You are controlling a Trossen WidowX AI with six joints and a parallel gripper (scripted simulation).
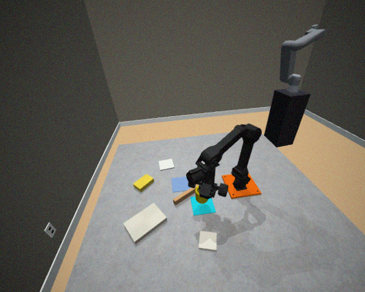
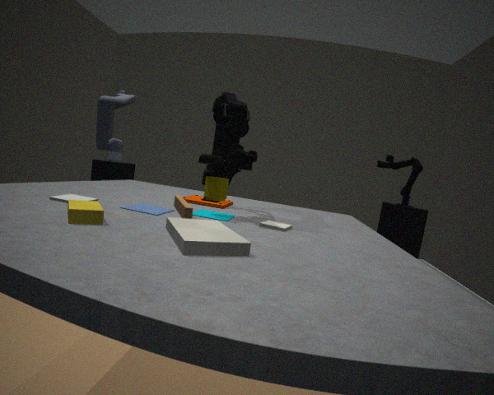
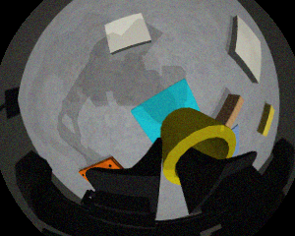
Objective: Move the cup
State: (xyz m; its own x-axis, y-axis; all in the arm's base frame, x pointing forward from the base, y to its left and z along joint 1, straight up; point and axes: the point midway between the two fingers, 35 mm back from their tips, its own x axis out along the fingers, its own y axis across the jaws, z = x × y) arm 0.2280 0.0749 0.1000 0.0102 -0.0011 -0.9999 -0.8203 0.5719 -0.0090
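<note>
The cyan pad is 20 mm ahead of my gripper tip, 20 mm to the right of it and 90 mm below it. The rest, counted from my gripper tip: wooden bar (60 mm ahead, 110 mm to the right, 70 mm below); then blue pad (100 mm ahead, 200 mm to the right, 90 mm below); then cup (20 mm ahead, 20 mm to the right).
</note>
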